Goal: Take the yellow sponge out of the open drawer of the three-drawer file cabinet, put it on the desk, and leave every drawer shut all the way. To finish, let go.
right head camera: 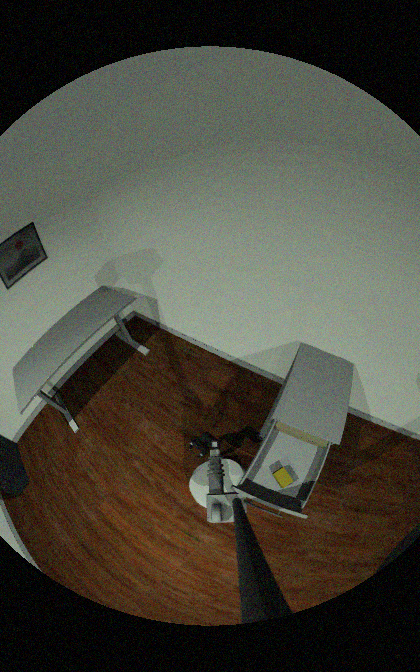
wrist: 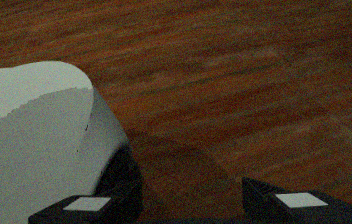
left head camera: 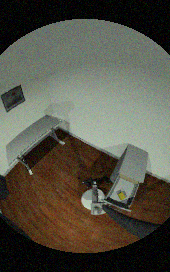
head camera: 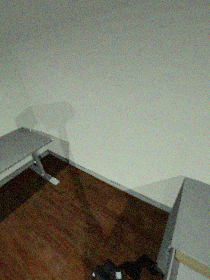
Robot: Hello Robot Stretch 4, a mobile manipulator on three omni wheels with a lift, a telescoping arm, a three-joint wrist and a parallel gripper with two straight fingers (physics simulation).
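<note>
The yellow sponge (left head camera: 121, 195) (right head camera: 283, 477) lies in the open drawer (left head camera: 131, 186) (right head camera: 300, 450) near its front, with grey patches beside it. The drawer sticks out from the light grey file cabinet (head camera: 197, 210) (left head camera: 132, 160) (right head camera: 320, 390) at the right. The state of the other drawers is hidden. The desk (head camera: 20, 145) (left head camera: 37, 136) (right head camera: 75, 335) stands at the far left. My gripper (right head camera: 196, 449) (wrist: 191, 193) is open and empty. It is over the floor, left of the drawer and outside it. In the wrist view its fingers stand wide apart above the wood floor.
My white round base (right head camera: 200, 482) (wrist: 40, 140) is close to the gripper and left of the drawer's front. The dark mast (right head camera: 255, 565) crosses the lower part of the right head view. A dark object (right head camera: 12, 467) is at the left edge. A picture (right head camera: 22, 255) hangs on the wall.
</note>
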